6 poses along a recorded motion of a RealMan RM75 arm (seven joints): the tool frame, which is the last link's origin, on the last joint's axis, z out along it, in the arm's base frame.
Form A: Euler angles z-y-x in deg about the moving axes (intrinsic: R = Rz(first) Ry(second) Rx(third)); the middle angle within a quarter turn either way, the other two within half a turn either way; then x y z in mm.
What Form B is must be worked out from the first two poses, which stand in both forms.
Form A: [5.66, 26.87, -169.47, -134, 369, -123]
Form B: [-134, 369, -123, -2.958, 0.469, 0.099]
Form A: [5.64, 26.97, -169.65, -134, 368, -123]
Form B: [-134, 368, -123, -2.961, 0.471, 0.098]
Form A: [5.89, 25.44, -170.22, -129, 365, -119]
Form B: [-129, 365, -119, -2.971, 0.444, 0.103]
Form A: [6.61, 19.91, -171.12, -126, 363, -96]
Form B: [-126, 363, -96, -2.987, 0.347, 0.115]
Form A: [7.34, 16.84, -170.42, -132, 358, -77]
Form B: [-132, 358, -77, -2.974, 0.294, 0.128]
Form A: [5.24, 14.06, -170.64, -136, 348, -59]
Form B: [-136, 348, -59, -2.978, 0.245, 0.091]
